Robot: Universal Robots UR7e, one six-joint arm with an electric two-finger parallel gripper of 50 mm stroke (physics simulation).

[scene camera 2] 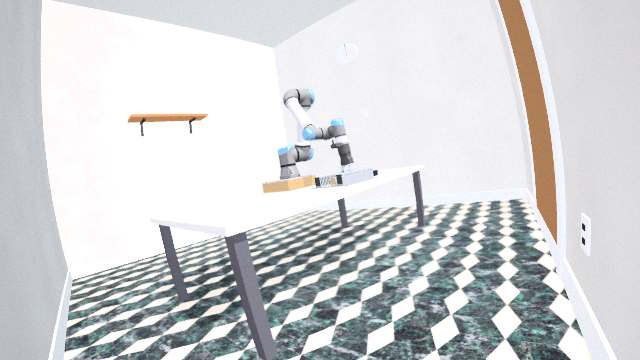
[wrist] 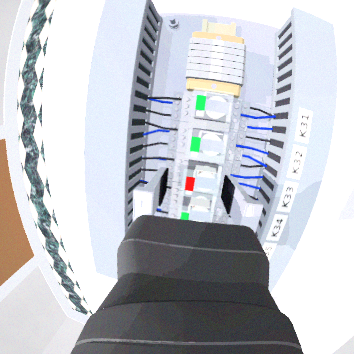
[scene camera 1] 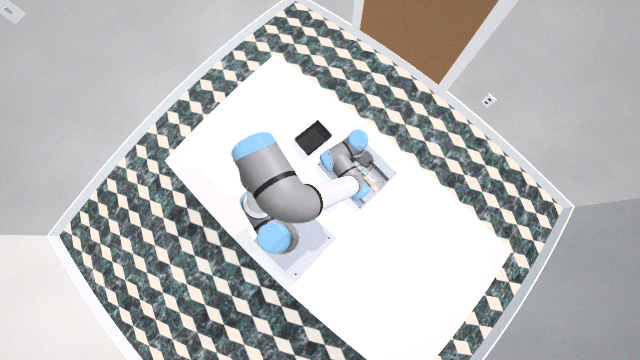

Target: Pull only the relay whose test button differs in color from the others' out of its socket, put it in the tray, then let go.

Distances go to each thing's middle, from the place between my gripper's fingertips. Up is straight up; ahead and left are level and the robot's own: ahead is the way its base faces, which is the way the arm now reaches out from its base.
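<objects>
So you can picture it, my gripper's 40 mm above the grey panel (wrist: pixel 170 68), and it's 10 mm past the panel and 20 mm to the left of it.
</objects>
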